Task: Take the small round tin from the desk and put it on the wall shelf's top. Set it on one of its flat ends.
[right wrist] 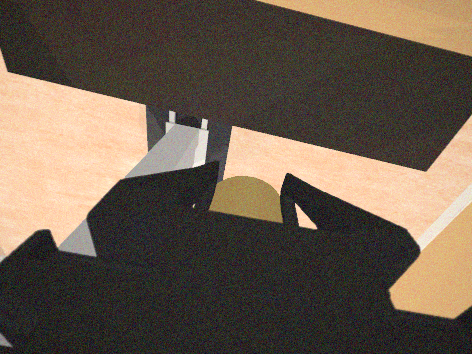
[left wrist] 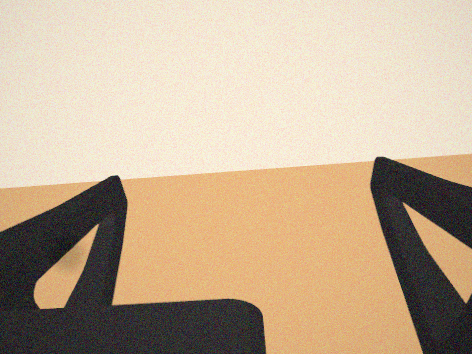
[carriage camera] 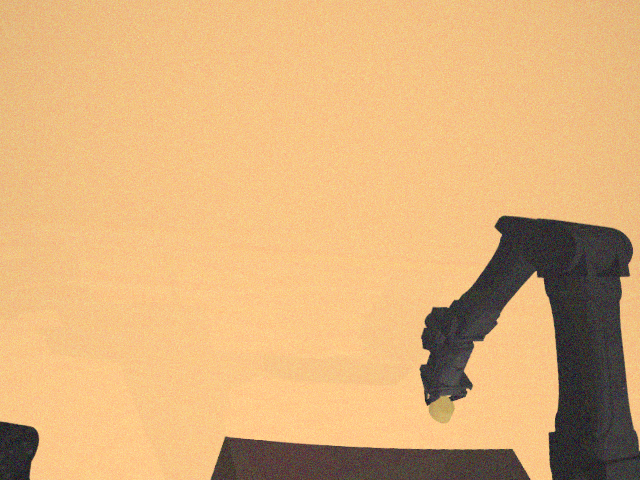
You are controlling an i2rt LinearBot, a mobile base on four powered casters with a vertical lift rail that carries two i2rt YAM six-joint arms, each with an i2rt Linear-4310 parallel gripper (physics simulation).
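Places are measured from the left arm's base along level axes (x left, y up, z ahead), in centimetres.
Where they show: left gripper, fingertip midpoint: [left wrist: 246, 180]; right gripper, fingertip midpoint: [right wrist: 250, 176] [carriage camera: 434, 403].
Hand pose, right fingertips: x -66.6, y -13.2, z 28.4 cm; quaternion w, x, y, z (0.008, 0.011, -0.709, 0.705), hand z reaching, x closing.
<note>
After its pixels a point has its place.
The small round tin [carriage camera: 442, 410] @(z 24.2, x -65.5, y -9.5 cm) [right wrist: 246, 201] @(z 28.5, x -66.4, y -10.7 cm) is yellow-olive and is held between the fingers of my right gripper [carriage camera: 440, 399] @(z 28.4, x -66.6, y -13.2 cm) [right wrist: 250, 176] @(z 28.4, x -66.6, y -13.2 cm). The fingers hide part of it. In the carriage view it hangs in the air, above the far edge of the wall shelf in the picture and towards its right end. The wall shelf [carriage camera: 372, 465] @(z 35.1, x -59.8, y -57.1 cm) [right wrist: 300, 90] @(z 26.5, x -76.9, y -57.1 cm) is a dark brown board, cut off by the bottom of the carriage view and crossing the top of the right wrist view. The tin and the shelf show apart. My left gripper [left wrist: 246, 180] @(z 3.5, x 0.8, y 43.9 cm) is open, with nothing between its fingers.
The plain orange wall [carriage camera: 258, 155] @(z 42.3, x -21.5, y 40.5 cm) fills the background of the carriage view. Part of my left arm [carriage camera: 16, 449] @(z 2.6, x -4.1, y 12.4 cm) shows at its lower left. In the right wrist view, the grey lift rail [right wrist: 172, 147] and the pale wood floor [right wrist: 70, 140] @(z -61.5, x 68.1, y -157.1 cm) lie beyond the shelf's edge.
</note>
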